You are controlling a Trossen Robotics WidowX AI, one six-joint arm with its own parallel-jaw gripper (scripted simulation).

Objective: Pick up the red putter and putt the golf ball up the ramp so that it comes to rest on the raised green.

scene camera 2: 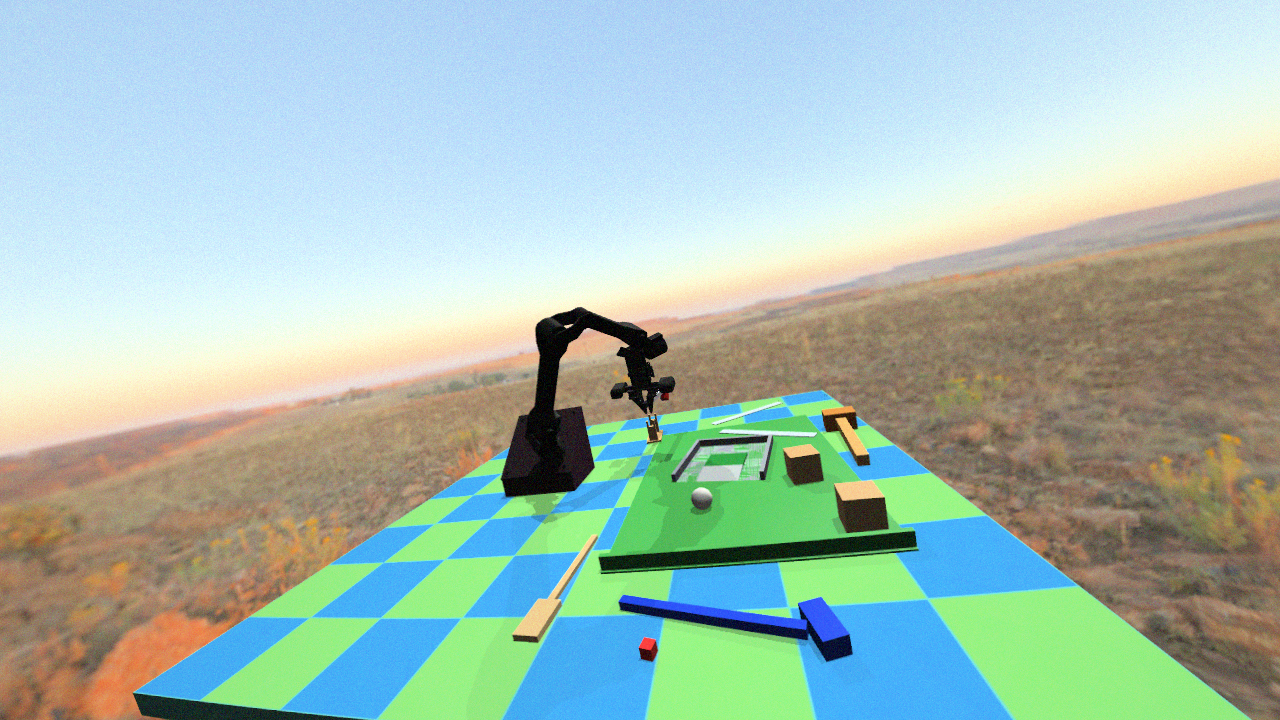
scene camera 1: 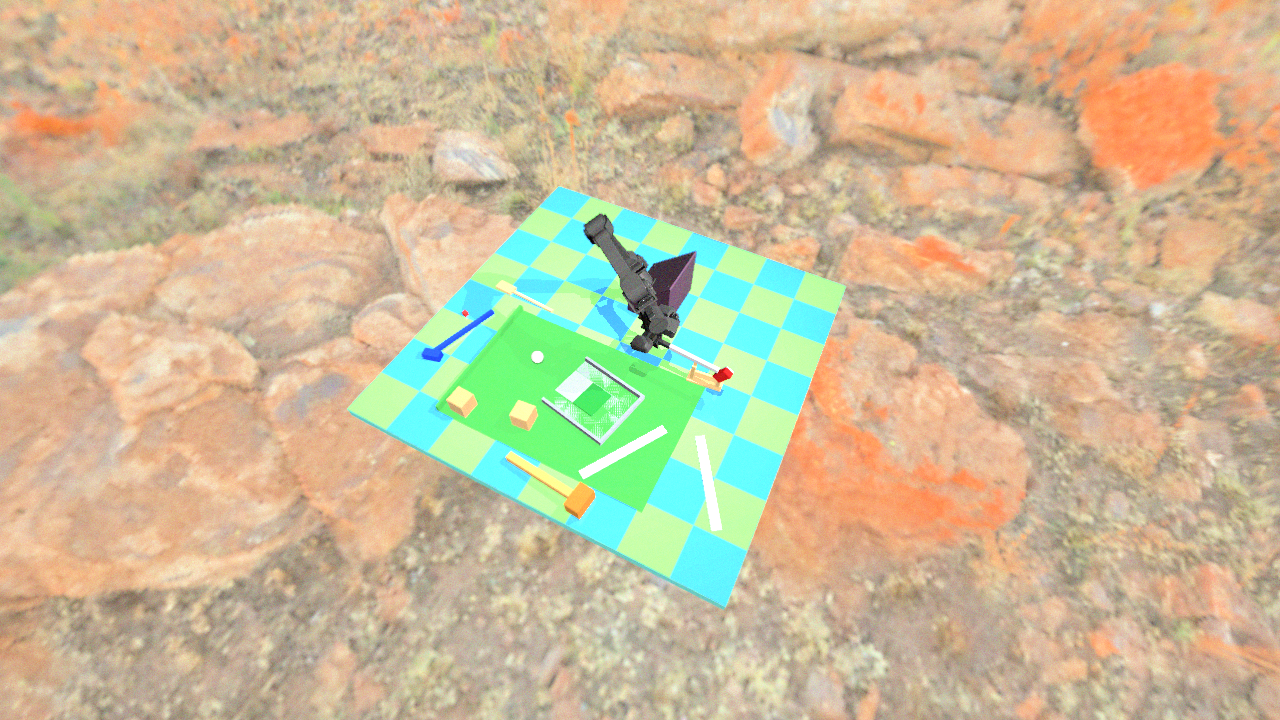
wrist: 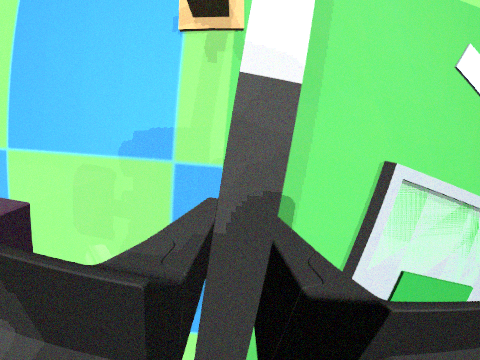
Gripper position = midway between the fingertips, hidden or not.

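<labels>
An orange mallet is out of frame in the wrist view. The mallet is visible in scene camera 1 and in scene camera 2. On the orange mallet, [scene camera 1: 577, 501] and [scene camera 2: 842, 409] are the same spot. On a green mat, [scene camera 1: 507, 374] and [scene camera 2: 754, 518] are the same spot. My gripper is visible in scene camera 1 [658, 346], in scene camera 2 [649, 413] and in the wrist view [234, 212].
</labels>
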